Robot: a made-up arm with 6 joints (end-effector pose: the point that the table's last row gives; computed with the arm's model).
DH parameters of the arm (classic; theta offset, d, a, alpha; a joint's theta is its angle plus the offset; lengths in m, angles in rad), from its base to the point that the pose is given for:
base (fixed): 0.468 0 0.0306 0
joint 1: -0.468 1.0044 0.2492 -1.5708
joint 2: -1.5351 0 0.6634 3.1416
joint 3: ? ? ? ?
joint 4: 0 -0.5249 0.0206 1.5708
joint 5: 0 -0.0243 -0.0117 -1.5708
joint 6: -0.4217 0 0.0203 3.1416
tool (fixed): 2.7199 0.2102 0 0
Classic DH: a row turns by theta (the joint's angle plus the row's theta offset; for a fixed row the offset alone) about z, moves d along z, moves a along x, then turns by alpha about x.
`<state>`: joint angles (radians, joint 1 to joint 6).
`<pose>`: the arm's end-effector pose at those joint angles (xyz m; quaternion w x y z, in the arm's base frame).
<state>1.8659 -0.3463 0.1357 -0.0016 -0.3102 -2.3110</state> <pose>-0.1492 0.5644 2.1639 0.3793 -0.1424 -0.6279 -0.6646</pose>
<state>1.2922 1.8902 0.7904 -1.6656 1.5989 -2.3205</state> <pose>0.6365 1.2720 0.4149 0.2495 0.7134 -0.0084 0.6548</pose>
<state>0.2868 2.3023 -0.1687 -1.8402 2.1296 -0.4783</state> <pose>0.6196 -0.0211 0.0924 0.6206 0.0916 0.4883 -0.6066</pose>
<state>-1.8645 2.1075 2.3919 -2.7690 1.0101 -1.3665</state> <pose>-0.4549 -1.3007 0.9411 0.2771 -0.0146 -0.8965 0.3454</pose>
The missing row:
joint 3: 0.0357 0.0076 0.2937 -1.5708
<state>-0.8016 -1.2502 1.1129 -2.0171 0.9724 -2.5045</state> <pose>-0.8044 0.6207 1.5381 0.4107 0.4165 0.0420 -0.8100</pose>
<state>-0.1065 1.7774 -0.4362 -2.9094 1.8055 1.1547</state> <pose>0.6905 -0.1537 0.4164 0.4994 -0.2437 -0.2527 0.7920</pose>
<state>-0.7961 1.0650 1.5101 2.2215 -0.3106 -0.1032</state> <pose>0.9490 -0.9942 1.8936 0.0351 -0.1929 0.4175 -0.8873</pose>
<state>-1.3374 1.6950 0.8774 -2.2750 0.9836 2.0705</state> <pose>0.1993 -1.4876 0.5636 0.1459 -0.7445 -0.5763 0.3038</pose>
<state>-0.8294 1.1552 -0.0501 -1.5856 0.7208 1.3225</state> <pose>0.8614 -1.1462 0.7317 0.0615 0.5333 0.7538 -0.3790</pose>
